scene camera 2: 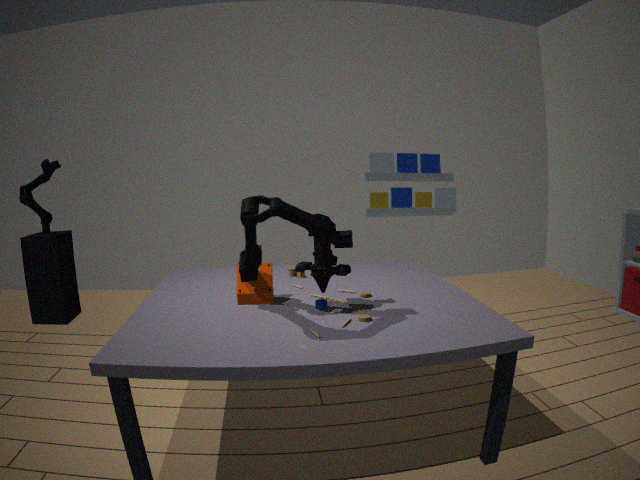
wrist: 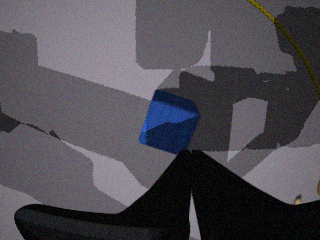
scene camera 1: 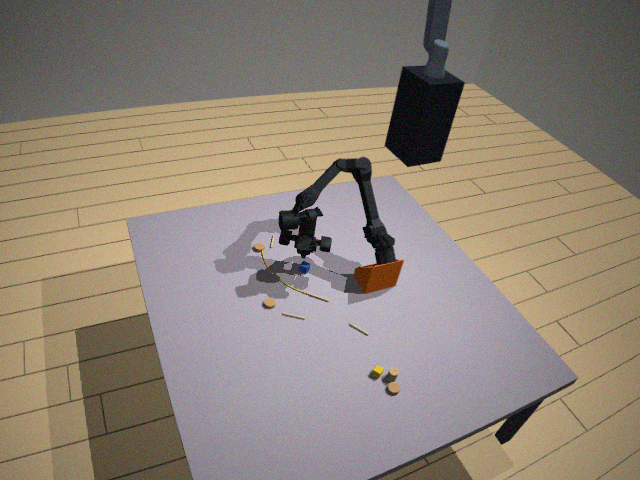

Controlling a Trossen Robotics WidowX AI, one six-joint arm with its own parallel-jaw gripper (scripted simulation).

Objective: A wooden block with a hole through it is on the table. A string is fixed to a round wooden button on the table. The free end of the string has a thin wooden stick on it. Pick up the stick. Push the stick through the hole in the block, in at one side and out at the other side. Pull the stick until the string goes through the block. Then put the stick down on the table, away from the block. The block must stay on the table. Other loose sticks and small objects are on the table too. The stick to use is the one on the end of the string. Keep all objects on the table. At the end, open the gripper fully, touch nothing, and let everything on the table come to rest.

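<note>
Gripper (scene camera 2: 323,292) shut, holding nothing. Blue cube (wrist: 171,120), gripper (wrist: 189,158). Gripper again (scene camera 1: 303,257).
</note>
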